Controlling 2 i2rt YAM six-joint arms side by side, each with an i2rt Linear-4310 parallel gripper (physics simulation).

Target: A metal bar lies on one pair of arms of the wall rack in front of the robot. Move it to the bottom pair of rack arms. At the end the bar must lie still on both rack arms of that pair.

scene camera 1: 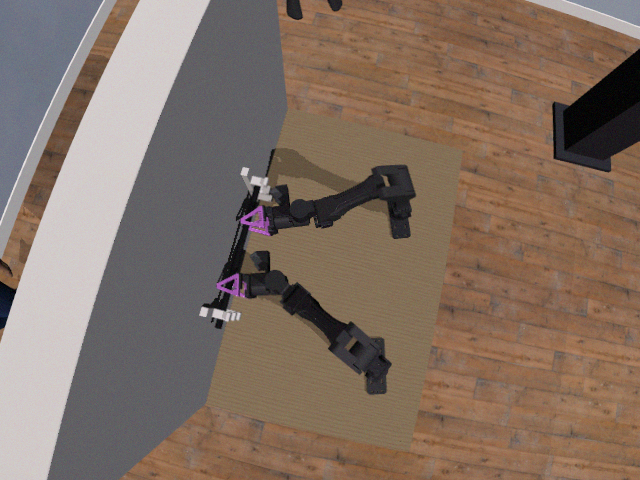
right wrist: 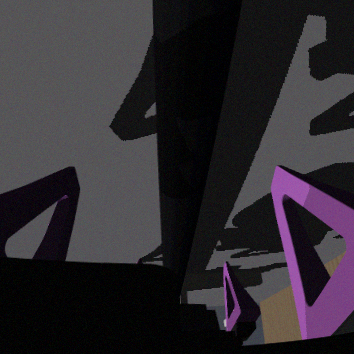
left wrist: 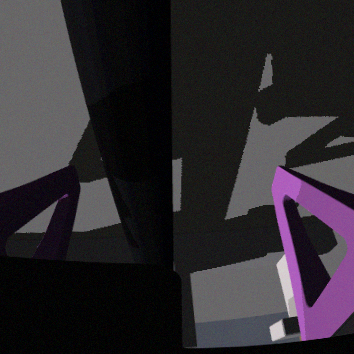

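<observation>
The black metal bar (scene camera 1: 236,257) (left wrist: 137,125) (right wrist: 192,115) runs along the wall between the two white rack sides, the upper one (scene camera 1: 259,181) and the lower one (scene camera 1: 219,313). Which pair of rack arms bears it cannot be told. My left gripper (scene camera 1: 222,285) (left wrist: 175,176) is open at the bar near the lower rack side; the bar passes between its spread purple fingers. My right gripper (scene camera 1: 245,221) (right wrist: 174,176) is open at the bar near the upper rack side, and the bar passes between its fingers too. Neither grips it. The bar's ends are partly hidden.
The grey wall (scene camera 1: 155,232) stands right behind the rack. White rack arm tips (left wrist: 278,330) show low in the left wrist view, beside a finger. A tan mat (scene camera 1: 320,403) lies under the arms. A black post (scene camera 1: 599,113) stands at the upper right.
</observation>
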